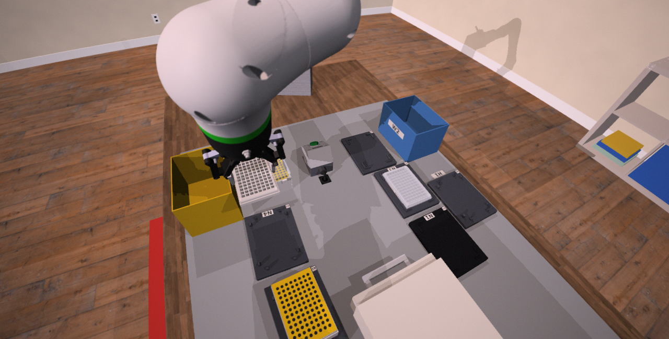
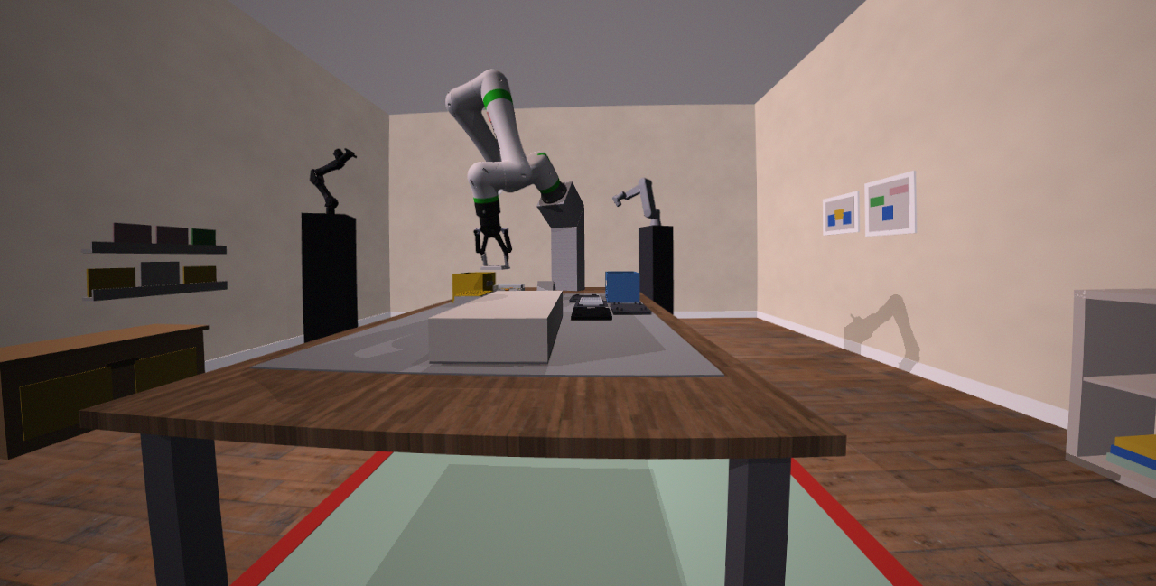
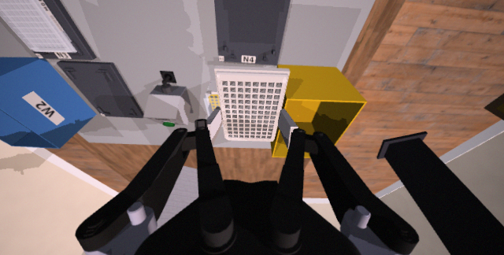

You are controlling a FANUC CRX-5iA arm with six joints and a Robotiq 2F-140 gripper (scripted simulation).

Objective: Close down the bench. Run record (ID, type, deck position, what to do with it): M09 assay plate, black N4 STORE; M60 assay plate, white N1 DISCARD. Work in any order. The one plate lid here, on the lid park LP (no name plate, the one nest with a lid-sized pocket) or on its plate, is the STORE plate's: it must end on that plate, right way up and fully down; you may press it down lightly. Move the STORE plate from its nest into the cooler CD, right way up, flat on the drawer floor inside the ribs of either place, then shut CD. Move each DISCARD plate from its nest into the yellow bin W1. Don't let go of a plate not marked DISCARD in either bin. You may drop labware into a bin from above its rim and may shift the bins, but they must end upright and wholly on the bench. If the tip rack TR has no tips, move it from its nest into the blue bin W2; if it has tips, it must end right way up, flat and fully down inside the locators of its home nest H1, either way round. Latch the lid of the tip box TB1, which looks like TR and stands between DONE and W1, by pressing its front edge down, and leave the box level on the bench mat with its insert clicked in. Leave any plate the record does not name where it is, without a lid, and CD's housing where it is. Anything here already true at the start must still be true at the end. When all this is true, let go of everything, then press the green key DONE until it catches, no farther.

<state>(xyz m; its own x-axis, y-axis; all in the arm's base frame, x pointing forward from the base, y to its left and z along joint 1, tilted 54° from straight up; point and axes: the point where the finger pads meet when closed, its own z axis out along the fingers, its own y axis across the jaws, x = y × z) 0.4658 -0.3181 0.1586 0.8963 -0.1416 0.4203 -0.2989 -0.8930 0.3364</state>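
My gripper is now 25 cm short of the yellow tip rack TR, 12 cm above it and 10 cm to the left of it. The rest, counted from my hand: white assay plate: 2 cm below; yellow bin W1: 13 cm below, 13 cm behind, 8 cm to the right; nest N4: 16 cm below, 8 cm ahead, 3 cm to the right.
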